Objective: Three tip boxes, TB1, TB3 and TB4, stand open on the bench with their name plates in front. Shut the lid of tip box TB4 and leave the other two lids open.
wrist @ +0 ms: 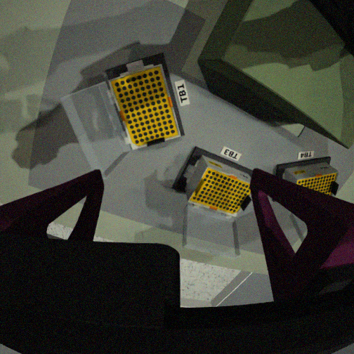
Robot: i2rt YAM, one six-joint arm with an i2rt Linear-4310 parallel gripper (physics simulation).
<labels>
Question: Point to a clear lid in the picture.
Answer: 91,112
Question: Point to a clear lid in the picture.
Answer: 203,230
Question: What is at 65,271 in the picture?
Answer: My gripper.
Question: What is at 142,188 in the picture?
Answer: A grey mat.
</labels>
